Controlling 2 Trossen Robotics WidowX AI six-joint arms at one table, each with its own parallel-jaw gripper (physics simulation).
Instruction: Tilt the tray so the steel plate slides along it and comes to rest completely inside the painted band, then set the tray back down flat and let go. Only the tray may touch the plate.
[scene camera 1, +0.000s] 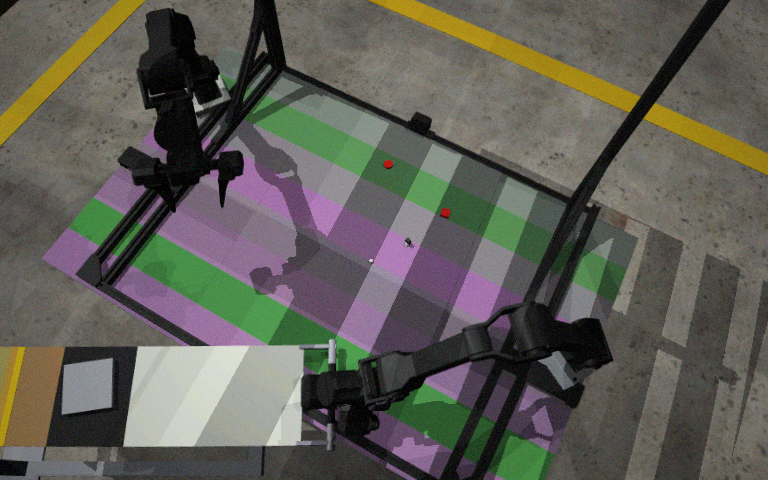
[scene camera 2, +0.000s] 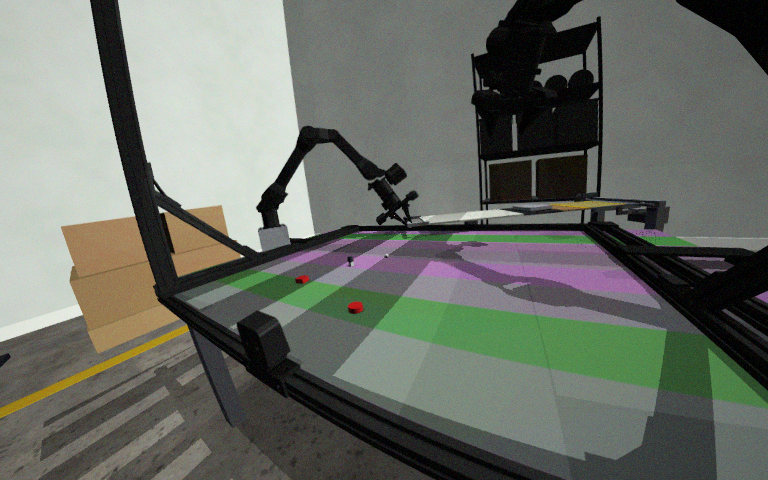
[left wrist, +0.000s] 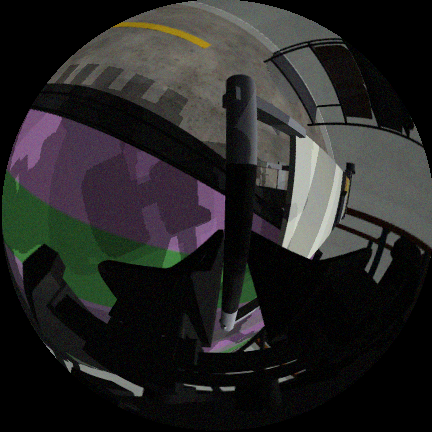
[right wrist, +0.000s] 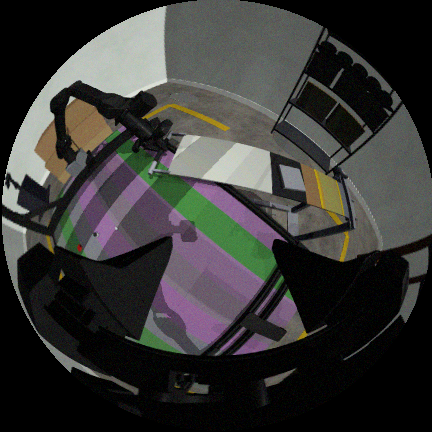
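The long pale tray (scene camera 1: 215, 395) (scene camera 2: 468, 216) (left wrist: 310, 201) (right wrist: 225, 163) reaches off the table's edge. At its near end is a thin handle bar (scene camera 1: 332, 354) (left wrist: 240, 132). My left gripper (scene camera 1: 332, 395) (scene camera 2: 396, 214) (left wrist: 232, 234) (right wrist: 165, 151) is shut on that bar. In the right wrist view the grey steel plate (right wrist: 292, 177) (scene camera 2: 539, 207) lies on the tray just beside the tan-and-yellow painted band (right wrist: 330, 193) (scene camera 2: 582, 205) at the far end. I cannot tell whether the tray is tilted. My right gripper (scene camera 1: 196, 197) (right wrist: 223, 243) is open and empty, high over the table's opposite corner.
A red disc (scene camera 1: 388, 164) (scene camera 2: 355, 307), a red cube (scene camera 1: 445, 212) (scene camera 2: 302, 279), a small dark piece (scene camera 1: 408, 242) and a tiny white ball (scene camera 1: 371, 260) lie on the striped table. A black box (scene camera 1: 420, 123) (scene camera 2: 263, 340) sits on its rim. A shelf rack (scene camera 2: 598, 95) stands behind.
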